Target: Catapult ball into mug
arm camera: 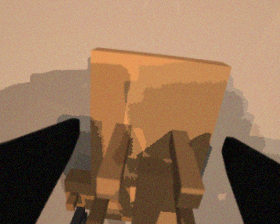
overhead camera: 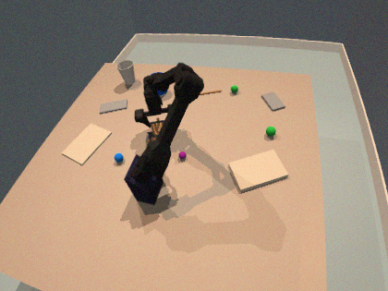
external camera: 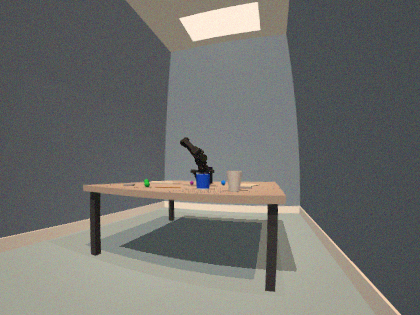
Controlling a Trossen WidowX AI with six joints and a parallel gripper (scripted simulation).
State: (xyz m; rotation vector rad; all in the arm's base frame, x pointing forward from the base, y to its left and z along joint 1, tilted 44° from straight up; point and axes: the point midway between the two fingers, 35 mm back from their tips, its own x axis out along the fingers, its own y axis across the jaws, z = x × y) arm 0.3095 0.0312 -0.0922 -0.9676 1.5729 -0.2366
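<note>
Now: the purple ball 160 mm to the right of my gripper tip, 120 mm behind it and 20 mm below it. From my gripper tip the other things lie so: blue ball 210 mm behind, 110 mm to the left, 10 mm below; orange catapult 60 mm behind, 20 mm to the right, 20 mm above; blue mug 260 mm ahead, 120 mm to the left.
</note>
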